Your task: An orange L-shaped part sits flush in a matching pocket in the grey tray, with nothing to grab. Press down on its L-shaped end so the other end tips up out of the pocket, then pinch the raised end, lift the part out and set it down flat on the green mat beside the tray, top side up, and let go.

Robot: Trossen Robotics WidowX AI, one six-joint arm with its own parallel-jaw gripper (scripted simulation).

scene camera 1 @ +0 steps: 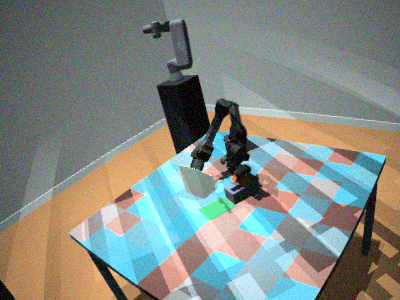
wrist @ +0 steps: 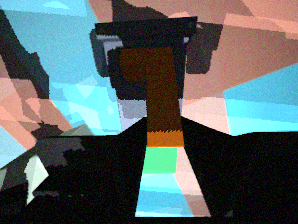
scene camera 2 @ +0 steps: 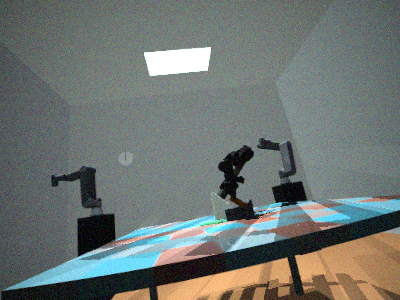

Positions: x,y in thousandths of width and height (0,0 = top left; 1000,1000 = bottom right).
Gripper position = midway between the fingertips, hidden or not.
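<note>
The wrist view shows my gripper (wrist: 545,538), together with an orange L-shaped part (wrist: 522,292) and a green mat (wrist: 529,717).
</note>
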